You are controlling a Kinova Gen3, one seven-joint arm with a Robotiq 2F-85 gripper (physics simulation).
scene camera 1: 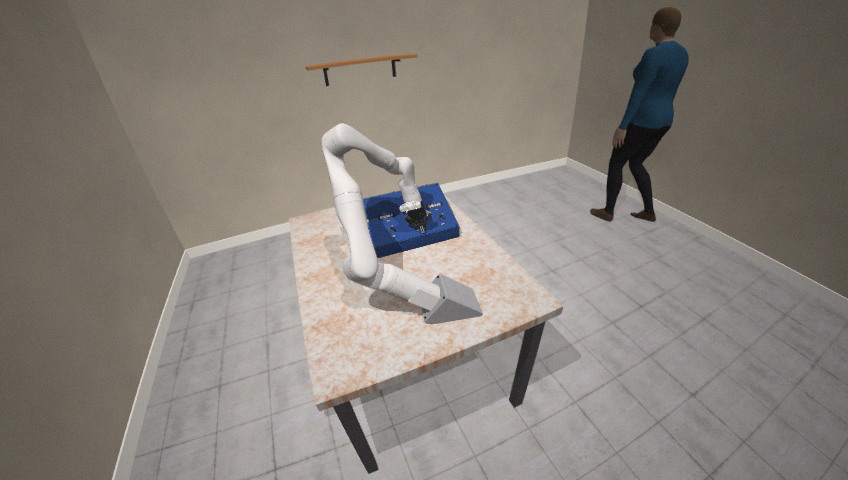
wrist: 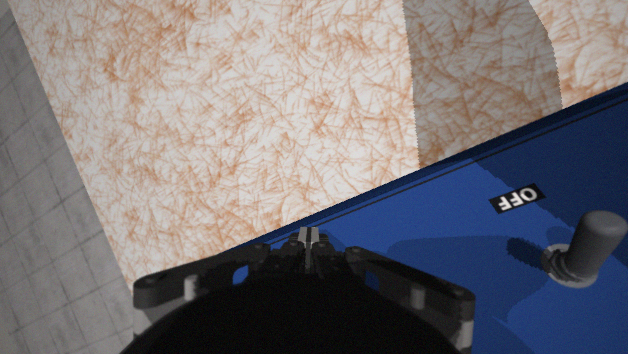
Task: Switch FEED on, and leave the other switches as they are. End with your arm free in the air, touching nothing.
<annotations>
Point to a blue switch panel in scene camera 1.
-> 382,211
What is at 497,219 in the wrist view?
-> A blue switch panel.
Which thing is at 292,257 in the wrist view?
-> My gripper.
</annotations>
